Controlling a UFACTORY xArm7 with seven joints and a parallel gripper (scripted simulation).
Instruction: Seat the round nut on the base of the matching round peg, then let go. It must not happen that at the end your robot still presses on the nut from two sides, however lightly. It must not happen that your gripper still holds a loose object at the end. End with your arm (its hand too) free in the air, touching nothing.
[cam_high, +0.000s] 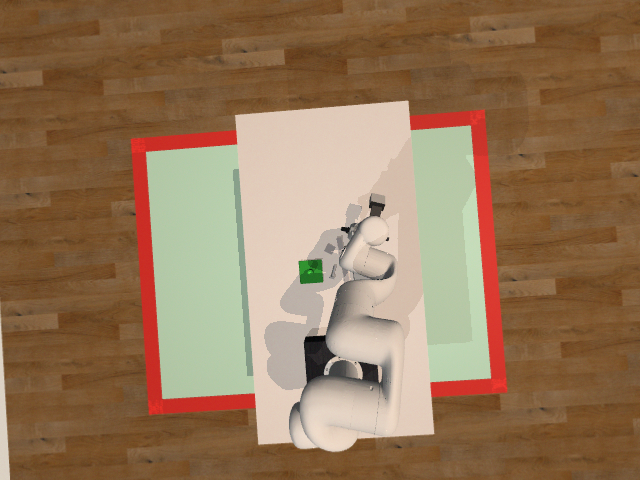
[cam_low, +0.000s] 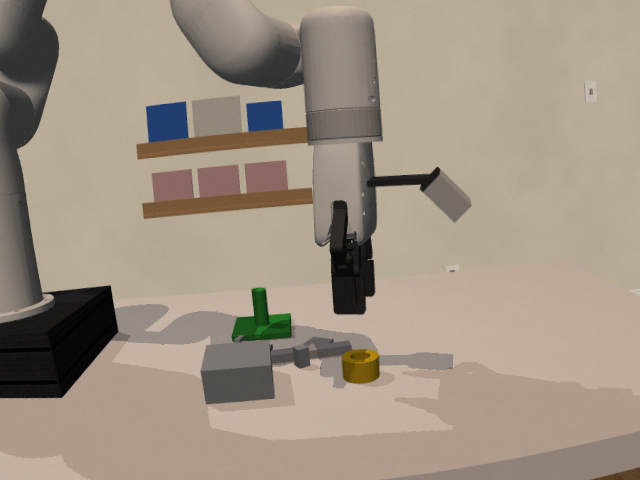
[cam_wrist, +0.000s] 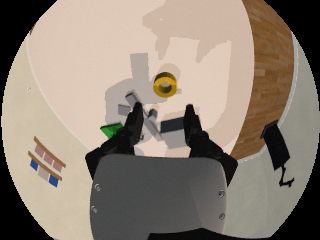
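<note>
My hand is 90 mm above the small grey piece, 50 mm to the right of it and 50 mm past it. Round my hand: thin grey handle 90 mm below, 80 mm to the left, 70 mm behind; grey block 130 mm behind, 80 mm below, 20 mm to the left.
</note>
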